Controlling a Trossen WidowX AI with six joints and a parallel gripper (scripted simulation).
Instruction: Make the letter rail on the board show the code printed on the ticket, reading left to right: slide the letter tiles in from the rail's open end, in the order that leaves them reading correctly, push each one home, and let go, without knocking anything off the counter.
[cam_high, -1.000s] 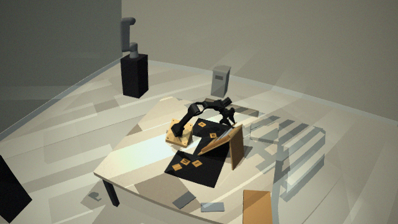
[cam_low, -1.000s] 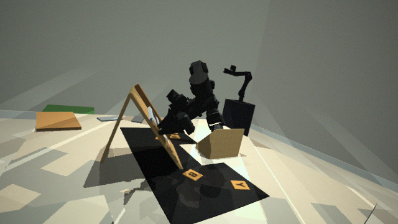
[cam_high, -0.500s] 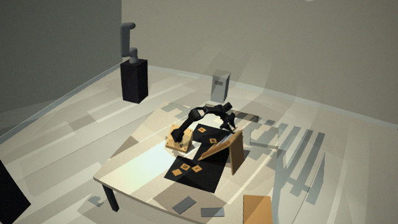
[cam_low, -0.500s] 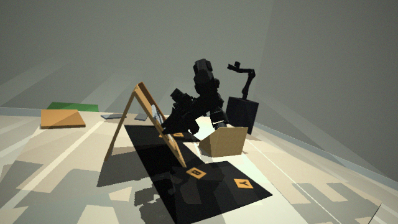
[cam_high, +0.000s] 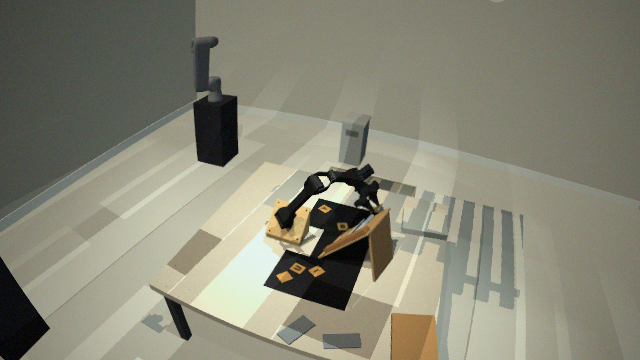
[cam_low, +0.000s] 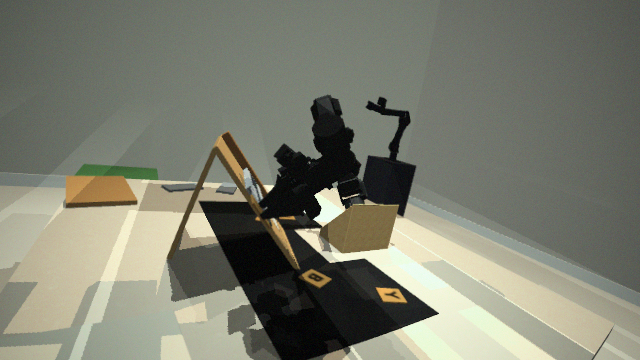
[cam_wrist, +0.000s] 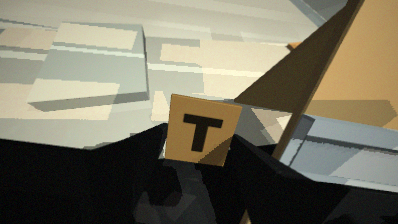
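Right now the letter tile marked t is right at my gripper tip. From my gripper tip the other things lie so: black mat 220 mm behind, 170 mm to the right, 170 mm below; then white ticket 210 mm to the right, 130 mm behind, 90 mm below; then pale grey box 290 mm ahead, 190 mm to the left, 160 mm below.
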